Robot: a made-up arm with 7 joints. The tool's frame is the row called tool. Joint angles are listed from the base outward. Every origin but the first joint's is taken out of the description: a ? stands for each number. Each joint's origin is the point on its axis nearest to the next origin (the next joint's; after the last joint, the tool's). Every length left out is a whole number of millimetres.
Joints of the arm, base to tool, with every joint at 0 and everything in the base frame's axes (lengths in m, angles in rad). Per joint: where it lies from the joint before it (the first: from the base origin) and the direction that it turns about. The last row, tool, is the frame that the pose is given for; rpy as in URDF.
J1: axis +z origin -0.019 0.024 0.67
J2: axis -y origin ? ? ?
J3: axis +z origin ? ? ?
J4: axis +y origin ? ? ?
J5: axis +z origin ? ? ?
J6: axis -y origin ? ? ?
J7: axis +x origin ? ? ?
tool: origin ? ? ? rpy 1.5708 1.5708 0
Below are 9 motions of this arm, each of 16 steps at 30 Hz.
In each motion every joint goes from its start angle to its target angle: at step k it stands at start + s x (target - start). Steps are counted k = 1, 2, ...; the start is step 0. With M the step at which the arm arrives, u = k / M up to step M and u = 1 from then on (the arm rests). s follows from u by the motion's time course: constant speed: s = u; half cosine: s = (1 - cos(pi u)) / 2; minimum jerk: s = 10 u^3 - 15 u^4 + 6 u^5.
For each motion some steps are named. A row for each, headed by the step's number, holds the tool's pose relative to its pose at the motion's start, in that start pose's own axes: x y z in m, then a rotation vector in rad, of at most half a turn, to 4 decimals.
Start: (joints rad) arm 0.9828 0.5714 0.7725 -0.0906 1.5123 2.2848 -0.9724
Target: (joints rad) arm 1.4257 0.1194 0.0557 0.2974 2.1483 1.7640 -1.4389
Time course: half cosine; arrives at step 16
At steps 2, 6, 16:
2: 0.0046 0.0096 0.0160 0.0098 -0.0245 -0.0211
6: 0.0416 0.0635 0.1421 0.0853 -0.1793 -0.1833
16: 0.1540 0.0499 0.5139 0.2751 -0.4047 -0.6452

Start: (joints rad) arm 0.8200 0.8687 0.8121 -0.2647 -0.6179 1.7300 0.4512
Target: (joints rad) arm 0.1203 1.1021 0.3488 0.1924 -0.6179 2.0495 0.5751
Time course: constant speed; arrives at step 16
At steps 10, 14, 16:
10: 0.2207 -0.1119 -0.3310 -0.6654 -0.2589 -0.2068
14: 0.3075 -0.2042 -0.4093 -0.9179 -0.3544 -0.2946
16: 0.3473 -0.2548 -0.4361 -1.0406 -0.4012 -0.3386

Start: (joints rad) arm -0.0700 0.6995 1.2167 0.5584 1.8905 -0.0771 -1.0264
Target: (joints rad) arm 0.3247 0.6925 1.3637 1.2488 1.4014 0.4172 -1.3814
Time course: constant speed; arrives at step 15
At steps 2, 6, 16:
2: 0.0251 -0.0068 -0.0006 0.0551 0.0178 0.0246
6: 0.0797 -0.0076 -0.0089 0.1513 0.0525 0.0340
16: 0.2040 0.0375 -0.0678 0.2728 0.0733 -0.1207

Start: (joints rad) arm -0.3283 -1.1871 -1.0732 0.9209 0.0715 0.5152 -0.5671
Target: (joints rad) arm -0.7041 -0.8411 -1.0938 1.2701 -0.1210 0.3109 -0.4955
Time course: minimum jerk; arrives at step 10
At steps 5, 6, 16:
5: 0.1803 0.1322 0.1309 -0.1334 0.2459 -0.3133
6: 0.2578 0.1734 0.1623 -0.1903 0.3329 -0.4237
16: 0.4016 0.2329 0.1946 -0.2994 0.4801 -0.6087

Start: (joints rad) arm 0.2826 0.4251 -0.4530 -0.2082 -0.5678 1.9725 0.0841
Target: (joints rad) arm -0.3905 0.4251 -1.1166 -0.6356 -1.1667 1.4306 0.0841
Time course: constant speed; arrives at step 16
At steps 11, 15, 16:
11: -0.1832 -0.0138 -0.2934 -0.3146 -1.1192 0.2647
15: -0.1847 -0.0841 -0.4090 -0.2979 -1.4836 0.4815
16: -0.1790 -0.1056 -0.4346 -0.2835 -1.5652 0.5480

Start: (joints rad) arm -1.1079 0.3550 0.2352 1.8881 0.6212 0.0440 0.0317
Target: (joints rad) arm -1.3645 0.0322 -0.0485 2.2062 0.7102 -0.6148 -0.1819
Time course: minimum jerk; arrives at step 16
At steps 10, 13, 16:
10: 0.0249 0.1410 0.2700 -0.3503 0.3754 -0.5959
13: 0.0688 0.1851 0.3298 -0.5439 0.4659 -0.7398
16: 0.0796 0.1943 0.3404 -0.5902 0.4832 -0.7669

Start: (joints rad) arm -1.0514 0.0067 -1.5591 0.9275 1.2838 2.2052 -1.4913
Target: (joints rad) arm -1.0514 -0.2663 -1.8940 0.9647 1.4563 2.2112 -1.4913
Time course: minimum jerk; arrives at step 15
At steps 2, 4, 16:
2: 0.0005 -0.0006 -0.0009 0.0017 -0.0046 0.0019
4: 0.0027 -0.0039 -0.0058 0.0109 -0.0287 0.0126
16: 0.0075 -0.0330 -0.0350 0.1051 -0.2043 0.1397

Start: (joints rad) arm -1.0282 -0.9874 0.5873 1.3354 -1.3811 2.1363 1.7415
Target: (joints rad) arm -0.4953 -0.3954 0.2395 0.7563 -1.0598 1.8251 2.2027
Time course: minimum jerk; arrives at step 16
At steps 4, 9, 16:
4: -0.0167 0.0095 -0.0454 -0.0098 -0.0263 0.0503
9: -0.0526 -0.0007 -0.3227 -0.2393 -0.0731 0.3061
16: -0.0273 -0.0996 -0.5403 -0.5733 0.0035 0.4396

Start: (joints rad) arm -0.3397 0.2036 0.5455 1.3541 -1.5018 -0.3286 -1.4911
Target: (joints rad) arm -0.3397 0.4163 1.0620 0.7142 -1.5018 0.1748 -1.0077
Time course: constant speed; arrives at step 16
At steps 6, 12, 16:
6: 0.1710 -0.1185 -0.1136 0.3889 0.4564 0.1544
12: 0.3183 -0.1828 -0.2912 0.7567 0.8994 0.3664
16: 0.3943 -0.1878 -0.4293 0.9878 1.1807 0.5441

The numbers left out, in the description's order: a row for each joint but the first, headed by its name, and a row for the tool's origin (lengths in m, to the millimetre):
J2: 0.004 -0.088 0
J3: -0.006 0 0.356
J4: 0.027 0.088 0
J5: -0.015 0 0.445
J6: 0.021 -0.049 0
J7: -0.013 0 0.09
tool: 0 -0.013 0.018

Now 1 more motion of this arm.
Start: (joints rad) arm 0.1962 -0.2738 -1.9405 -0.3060 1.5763 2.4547 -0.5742
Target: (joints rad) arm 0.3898 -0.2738 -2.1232 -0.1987 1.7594 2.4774 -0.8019
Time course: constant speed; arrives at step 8
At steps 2, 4, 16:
2: 0.0035 -0.0008 -0.0016 0.0428 -0.0396 -0.0159
4: 0.0067 -0.0013 -0.0032 0.0854 -0.0795 -0.0333
16: 0.0119 -0.0012 -0.0063 0.1701 -0.1592 -0.0726

